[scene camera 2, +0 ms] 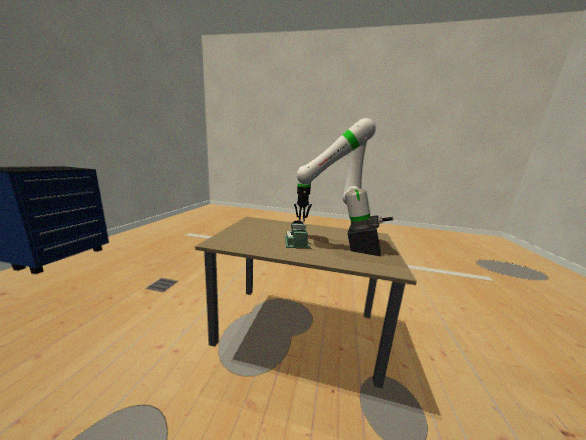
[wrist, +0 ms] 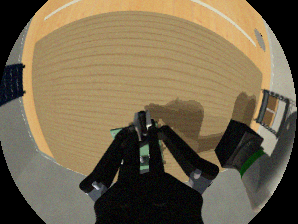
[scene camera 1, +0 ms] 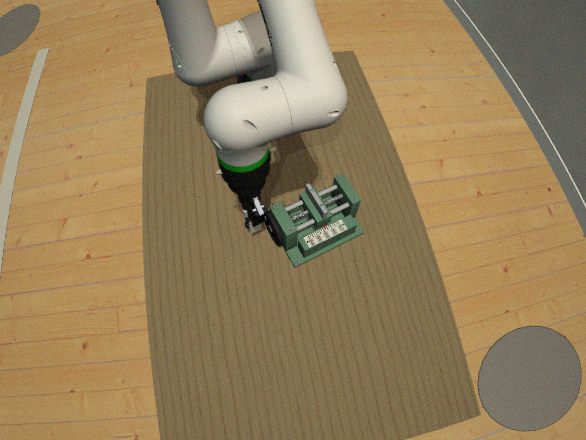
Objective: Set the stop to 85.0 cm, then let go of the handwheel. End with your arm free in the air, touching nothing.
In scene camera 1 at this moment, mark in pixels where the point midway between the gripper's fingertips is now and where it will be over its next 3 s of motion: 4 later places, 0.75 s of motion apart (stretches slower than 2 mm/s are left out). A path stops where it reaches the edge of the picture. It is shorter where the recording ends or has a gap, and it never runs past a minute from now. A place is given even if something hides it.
The gripper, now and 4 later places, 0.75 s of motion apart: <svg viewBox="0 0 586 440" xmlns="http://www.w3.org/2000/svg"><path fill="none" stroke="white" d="M253 225L254 225L257 229L258 231L259 233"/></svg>
